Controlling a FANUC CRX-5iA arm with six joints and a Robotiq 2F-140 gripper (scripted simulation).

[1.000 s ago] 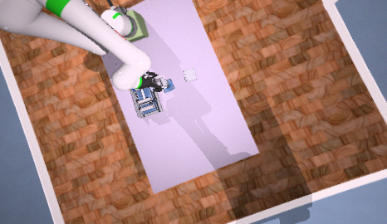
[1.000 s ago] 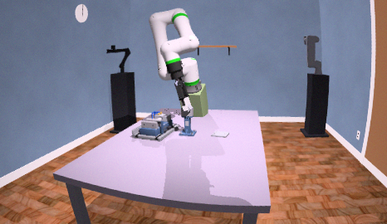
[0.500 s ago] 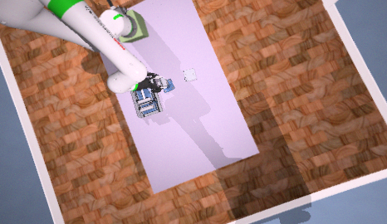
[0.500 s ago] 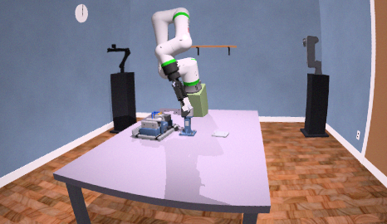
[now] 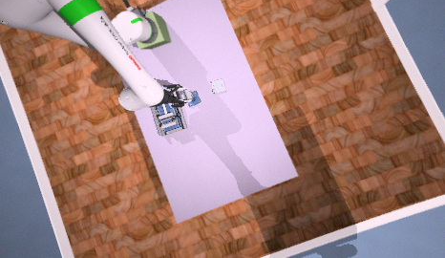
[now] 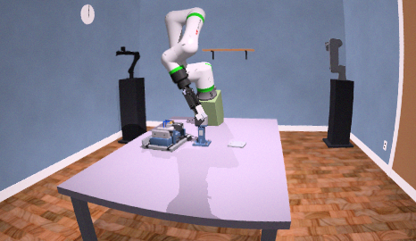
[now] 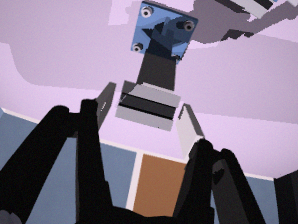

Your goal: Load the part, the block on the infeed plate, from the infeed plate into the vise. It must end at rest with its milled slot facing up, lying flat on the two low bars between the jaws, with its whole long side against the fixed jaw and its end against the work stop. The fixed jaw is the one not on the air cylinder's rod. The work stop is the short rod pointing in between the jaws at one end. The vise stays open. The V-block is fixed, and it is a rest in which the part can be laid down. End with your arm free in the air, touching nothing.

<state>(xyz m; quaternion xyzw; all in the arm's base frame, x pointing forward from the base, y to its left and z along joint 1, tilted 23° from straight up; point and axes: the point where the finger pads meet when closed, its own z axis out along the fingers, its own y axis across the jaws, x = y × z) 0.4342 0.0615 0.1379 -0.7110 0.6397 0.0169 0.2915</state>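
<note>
The part lies 1 cm to the left of my hand and 2 cm below it. The rest, counted from my hand: air cylinder rod 18 cm to the right, 10 cm below.
</note>
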